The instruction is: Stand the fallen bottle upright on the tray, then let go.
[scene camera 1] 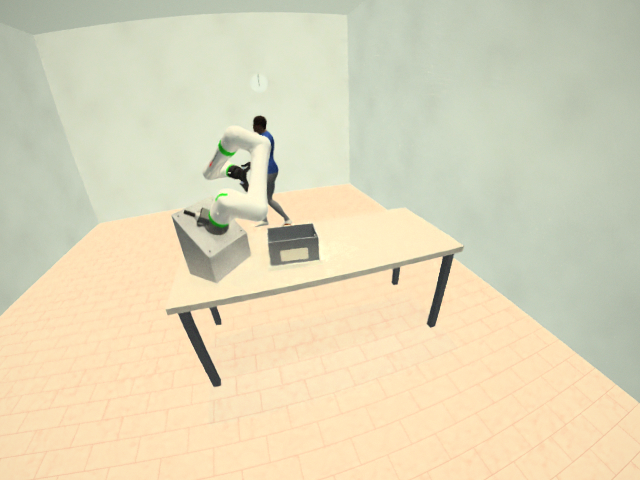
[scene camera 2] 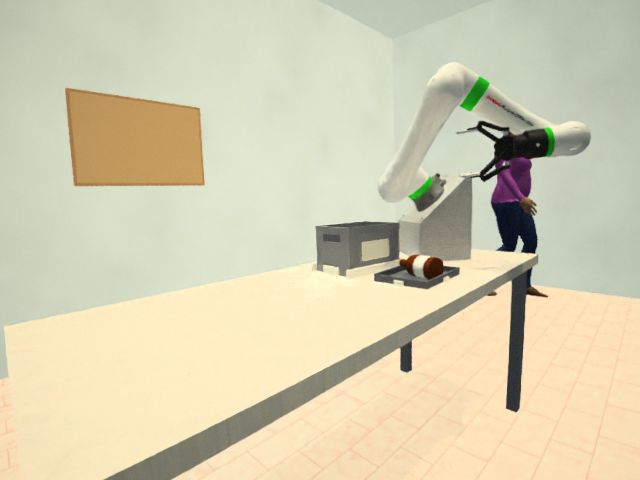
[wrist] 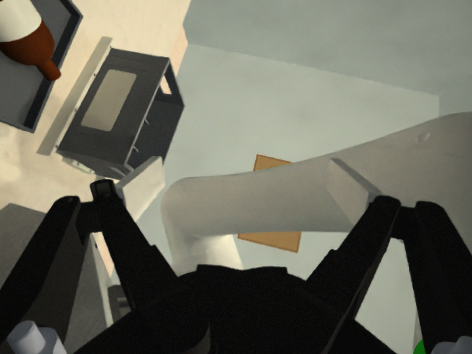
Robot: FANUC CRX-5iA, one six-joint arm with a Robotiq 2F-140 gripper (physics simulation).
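Seen in the pictures: gripper, fingertip midpoint: [scene camera 2: 458, 155] [wrist: 244, 172]; arm's base, origin of the base link: [scene camera 1: 215, 224] [scene camera 2: 430, 200].
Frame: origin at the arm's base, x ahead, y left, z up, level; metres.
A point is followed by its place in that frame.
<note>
A brown bottle with a white label [scene camera 2: 424, 266] @[x 0.482, y 0.179, z -0.204 m] [wrist: 30, 40] @[x 0.415, y 0.142, z -0.182 m] lies on its side on the dark tray [scene camera 2: 429, 282] @[x 0.548, y 0.223, z -0.236 m] [wrist: 20, 95] @[x 0.353, y 0.071, z -0.252 m]. Its neck points toward the grey bin, and its base end is cut off in the wrist view. In scene camera 1 the bottle and tray do not show. My gripper [scene camera 2: 465, 153] @[x 0.290, y 0.218, z 0.155 m] [wrist: 244, 172] @[x 0.290, y 0.218, z 0.155 m] is open and empty. It is high above the table, well apart from the bottle, with its fingers pointing sideways. In scene camera 1 the arm partly hides it.
A grey open bin [scene camera 1: 275, 254] @[x 0.281, y -0.201, z -0.157 m] [scene camera 2: 331, 254] @[x 0.532, y -0.159, z -0.184 m] [wrist: 145, 117] @[x 0.392, y -0.037, z -0.080 m] stands beside the tray on the table [scene camera 1: 372, 242] @[x 0.914, y -0.160, z -0.257 m] [scene camera 2: 206, 351] @[x 1.189, y 0.059, z -0.257 m]. The robot's grey pedestal [scene camera 1: 211, 258] @[x -0.050, y -0.187, z -0.104 m] [scene camera 2: 447, 235] @[x 0.083, y 0.107, z -0.148 m] stands at the table's end. A person [scene camera 1: 271, 155] [scene camera 2: 511, 188] is on the floor behind the robot.
</note>
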